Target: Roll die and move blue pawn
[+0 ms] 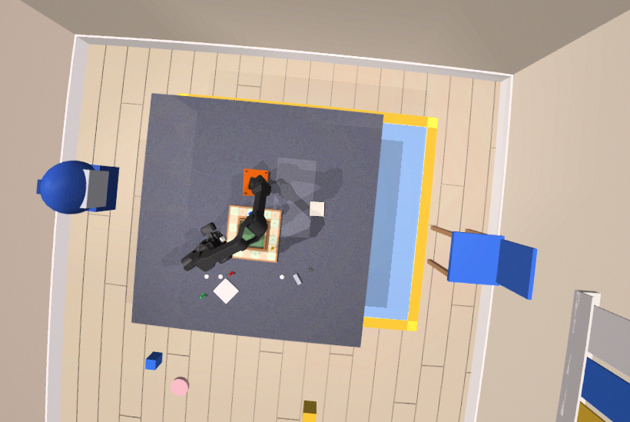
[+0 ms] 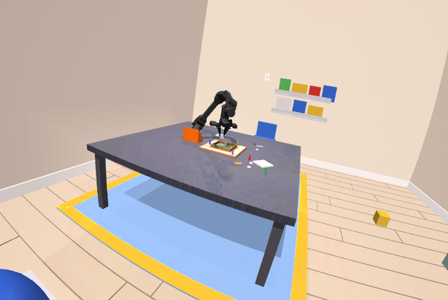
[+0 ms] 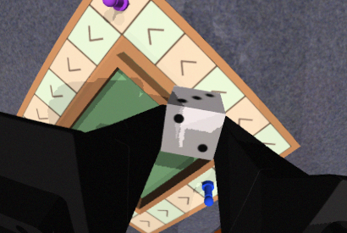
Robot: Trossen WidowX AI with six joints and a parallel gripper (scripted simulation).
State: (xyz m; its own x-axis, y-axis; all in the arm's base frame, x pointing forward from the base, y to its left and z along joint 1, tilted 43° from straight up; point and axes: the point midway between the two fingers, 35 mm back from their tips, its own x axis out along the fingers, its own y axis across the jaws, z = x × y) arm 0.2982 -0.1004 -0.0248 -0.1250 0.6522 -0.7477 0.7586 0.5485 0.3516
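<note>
The blue pawn is 130 mm behind my gripper tip, 90 mm below it and 80 mm to the left of it. Round my gripper tip: green tray (110 mm to the left, 110 mm below, 20 mm behind); white die (right at my gripper tip); purple pawn (100 mm ahead, 90 mm below, 10 mm to the left).
</note>
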